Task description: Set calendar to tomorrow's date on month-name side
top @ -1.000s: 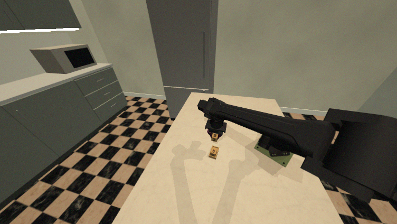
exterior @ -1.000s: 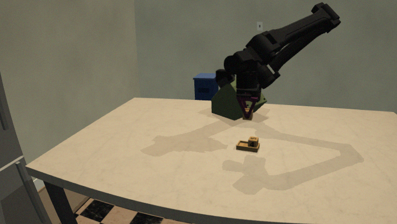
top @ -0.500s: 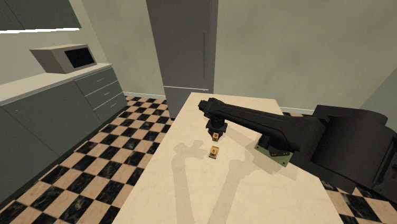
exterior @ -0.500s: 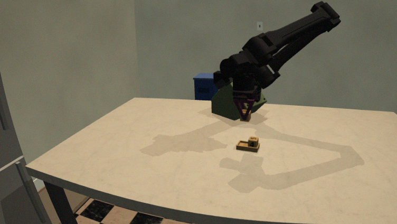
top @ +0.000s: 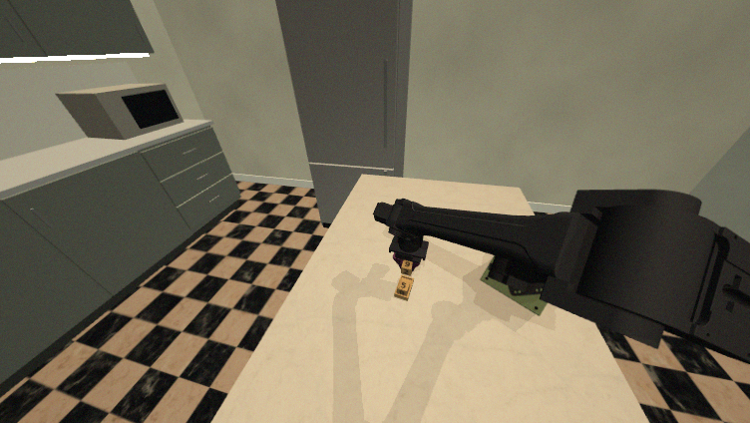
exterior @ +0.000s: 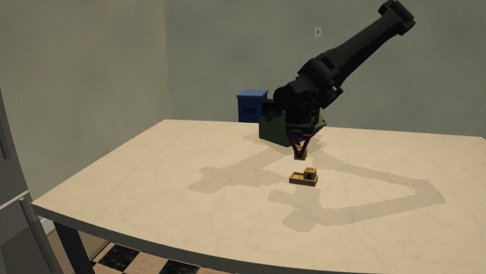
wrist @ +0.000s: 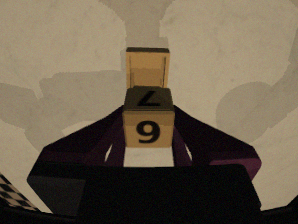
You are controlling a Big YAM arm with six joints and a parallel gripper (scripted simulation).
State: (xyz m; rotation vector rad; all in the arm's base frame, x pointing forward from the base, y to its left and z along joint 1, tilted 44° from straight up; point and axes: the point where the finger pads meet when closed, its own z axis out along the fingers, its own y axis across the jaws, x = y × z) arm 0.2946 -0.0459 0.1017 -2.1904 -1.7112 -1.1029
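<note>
Now: the wooden tray 10 mm to the left of my hand and 80 mm below it. The rest, counted from my hand: cube (right at my hand).
</note>
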